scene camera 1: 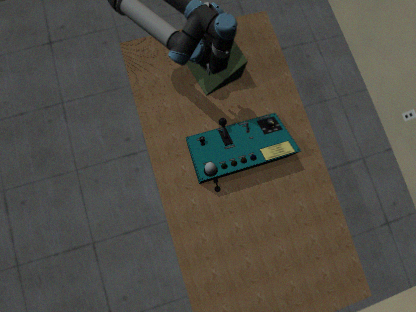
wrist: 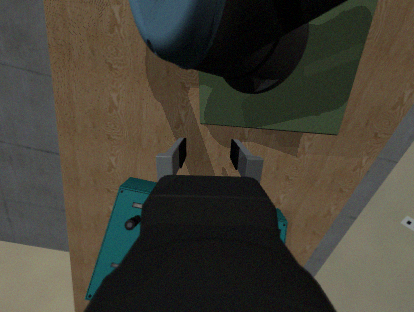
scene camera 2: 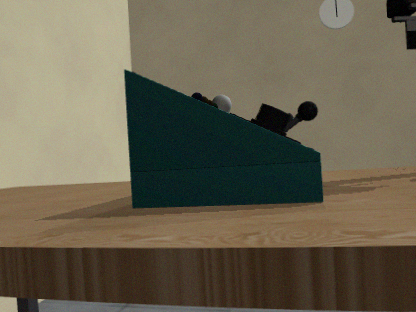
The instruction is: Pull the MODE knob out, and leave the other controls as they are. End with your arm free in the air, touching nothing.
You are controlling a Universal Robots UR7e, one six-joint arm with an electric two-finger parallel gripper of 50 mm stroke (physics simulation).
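Frame: origin at the arm's base, x left, y back, z up, level; centimetres.
Seen in the pictures: gripper, fingertip midpoint: (scene camera 1: 213, 70) (wrist: 208, 148); arm's base at its link origin: (wrist: 259, 49).
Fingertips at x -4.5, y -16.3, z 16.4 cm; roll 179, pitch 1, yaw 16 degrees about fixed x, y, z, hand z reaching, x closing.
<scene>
Pixels of each thing's top centre, then the offset from my fingertips to it. "*": a spot on its surface instead.
- small black knob at its top centre: (wrist: 128, 228) (scene camera 1: 202, 138) dz -11.2, dx -11.1, dy -28.0 cm
- rotary knob at its top centre: (scene camera 1: 270, 120) dz -12.2, dx +24.8, dy -25.5 cm
- black ball lever at its top centre: (scene camera 2: 306, 101) (scene camera 1: 223, 120) dz -8.7, dx +0.5, dy -21.9 cm
- small toggle at its top centre: (scene camera 1: 248, 126) dz -12.1, dx +12.8, dy -26.1 cm
- white ball at a spot on its surface: (scene camera 2: 222, 103) * dz -5.8, dx -8.6, dy -42.2 cm
- yellow label at a spot on its surface: (scene camera 1: 278, 150) * dz -8.0, dx +23.0, dy -41.8 cm
- side lever at a spot on its surface: (scene camera 1: 217, 188) * dz -23.2, dx -8.0, dy -52.6 cm
The teal sloped control panel (scene camera 1: 240, 145) (scene camera 2: 220, 160) (wrist: 111, 245) stands on the table. Its labels are too small to read, so I cannot tell which control is marked MODE. A small black knob (scene camera 1: 202, 140) (wrist: 132, 223) stands up at its left part. A rotary knob (scene camera 1: 270, 122) sits on a black plate at the panel's right; the gripper's body hides that part in the wrist view. My gripper (scene camera 2: 411, 39) (wrist: 208, 148) is open and empty, high in the air between the panel and the arm's base, touching nothing.
The panel also bears a black ball lever (scene camera 1: 223, 122) (scene camera 2: 307, 110), a small toggle (scene camera 1: 248, 128), a white ball (scene camera 1: 210, 169) (scene camera 2: 222, 103), several small round buttons and a yellow label (scene camera 1: 278, 150). A side lever (scene camera 1: 217, 188) sticks out. The arm's green base block (scene camera 1: 210, 84) (wrist: 270, 117) stands behind.
</scene>
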